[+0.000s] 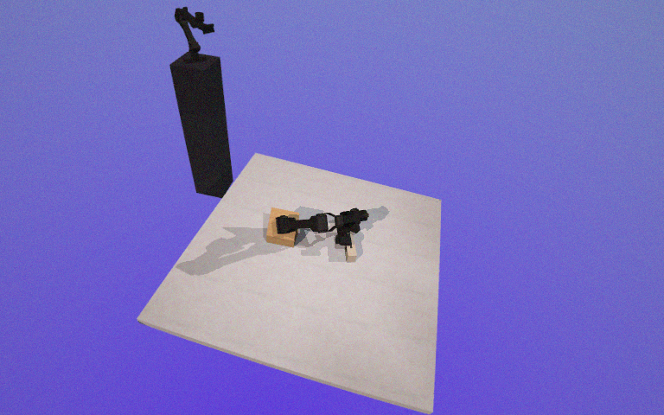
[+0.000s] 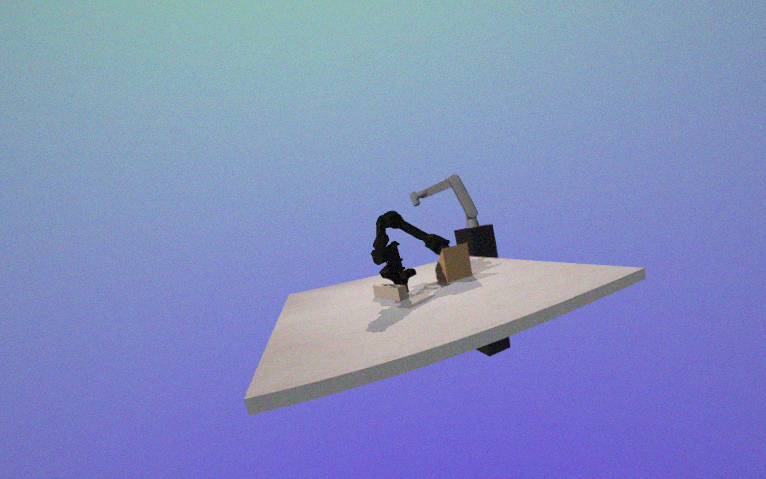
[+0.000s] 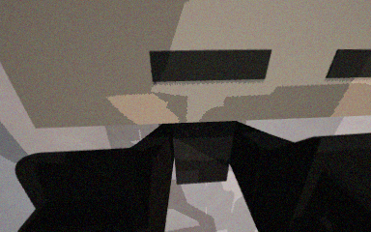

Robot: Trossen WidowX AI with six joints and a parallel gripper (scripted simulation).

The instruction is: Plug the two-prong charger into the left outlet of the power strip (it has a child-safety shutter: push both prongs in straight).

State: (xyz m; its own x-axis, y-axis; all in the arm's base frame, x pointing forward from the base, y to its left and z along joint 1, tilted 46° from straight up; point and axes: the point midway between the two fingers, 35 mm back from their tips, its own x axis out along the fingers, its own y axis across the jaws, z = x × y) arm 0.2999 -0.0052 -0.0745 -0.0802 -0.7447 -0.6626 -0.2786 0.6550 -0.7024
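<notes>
Right now my gripper tip is 20 mm short of the black two-prong charger and 10 mm below it.
</notes>
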